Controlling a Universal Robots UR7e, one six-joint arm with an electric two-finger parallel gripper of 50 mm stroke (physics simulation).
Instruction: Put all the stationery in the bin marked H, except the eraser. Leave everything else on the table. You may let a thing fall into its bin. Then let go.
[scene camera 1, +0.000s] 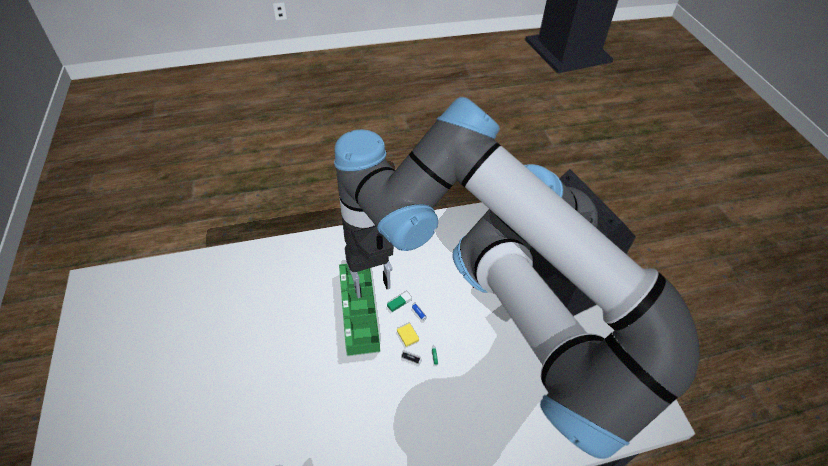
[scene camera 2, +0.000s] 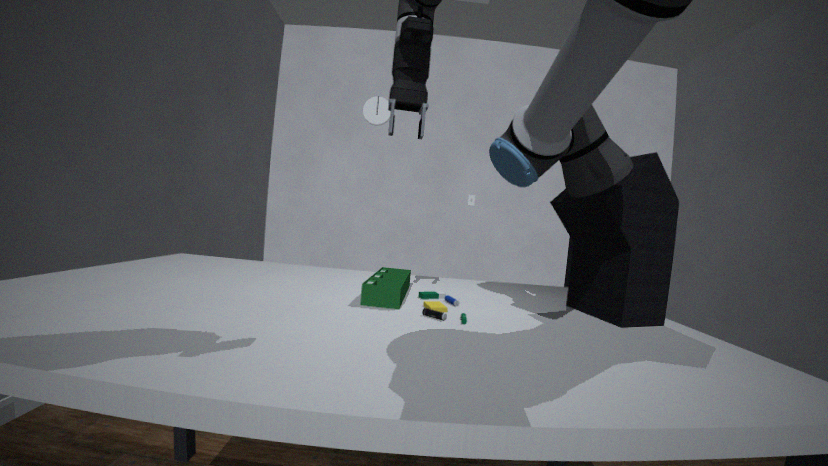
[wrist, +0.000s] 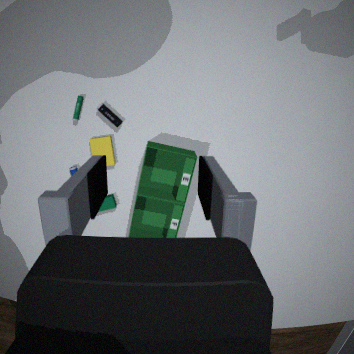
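Pixels of known places: gripper, fingertip midpoint: (scene camera 1: 372, 289) (scene camera 2: 405, 136) (wrist: 151, 174); arm's base at its link origin: (scene camera 2: 599, 178).
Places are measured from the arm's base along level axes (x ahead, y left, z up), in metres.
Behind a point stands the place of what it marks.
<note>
A green bin block (scene camera 1: 363, 349) {x 0.484, y -0.008, z -0.303 m} (scene camera 2: 381, 294) {x 0.483, y -0.008, z -0.297 m} (wrist: 172, 148) {x 0.487, y -0.009, z -0.301 m} has three compartments; labels E (wrist: 185, 179) {x 0.508, y -0.057, z -0.283 m} and F (wrist: 174, 223) {x 0.491, y -0.138, z -0.283 m} show in the wrist view. The H compartment is hidden there, behind the gripper body. Beside the block lie a green-and-white block like an eraser (scene camera 1: 397, 302) {x 0.357, y -0.114, z -0.312 m} (scene camera 2: 428, 295) {x 0.363, y -0.102, z -0.316 m} (wrist: 108, 203) {x 0.372, y -0.113, z -0.312 m}, a blue cylinder (scene camera 1: 418, 311) {x 0.315, y -0.068, z -0.312 m} (scene camera 2: 451, 300) {x 0.316, y -0.057, z -0.315 m} (wrist: 74, 170) {x 0.312, y -0.051, z -0.312 m}, a yellow pad (scene camera 1: 407, 334) {x 0.365, y -0.016, z -0.315 m} (scene camera 2: 435, 306) {x 0.366, y 0.000, z -0.315 m} (wrist: 102, 151) {x 0.365, y -0.017, z -0.315 m}, a black labelled piece (scene camera 1: 410, 357) {x 0.381, y 0.048, z -0.312 m} (scene camera 2: 433, 313) {x 0.381, y 0.053, z -0.315 m} (wrist: 110, 115) {x 0.382, y 0.046, z -0.311 m} and a small green stick (scene camera 1: 435, 355) {x 0.320, y 0.063, z -0.315 m} (scene camera 2: 463, 318) {x 0.327, y 0.078, z -0.315 m} (wrist: 78, 107) {x 0.324, y 0.061, z -0.316 m}. My gripper (scene camera 1: 373, 289) {x 0.465, y 0.041, z 0.026 m} (scene camera 2: 405, 136) {x 0.465, y 0.041, z 0.026 m} (wrist: 151, 174) {x 0.465, y 0.041, z 0.026 m} is open and empty, high above the block.
All these things stand on the white table (scene camera 1: 202, 347) {x 0.863, y -0.163, z -0.325 m} (scene camera 2: 260, 382) {x 0.626, y 0.317, z -0.325 m} (wrist: 260, 150) {x 0.648, y -0.014, z -0.325 m}. The loose pieces lie on the robot-base side of the bin block. The arm's dark pedestal (scene camera 2: 622, 248) {x -0.026, y 0.063, z -0.156 m} stands at the table's right in scene camera 2. Arm shadows cross the table.
</note>
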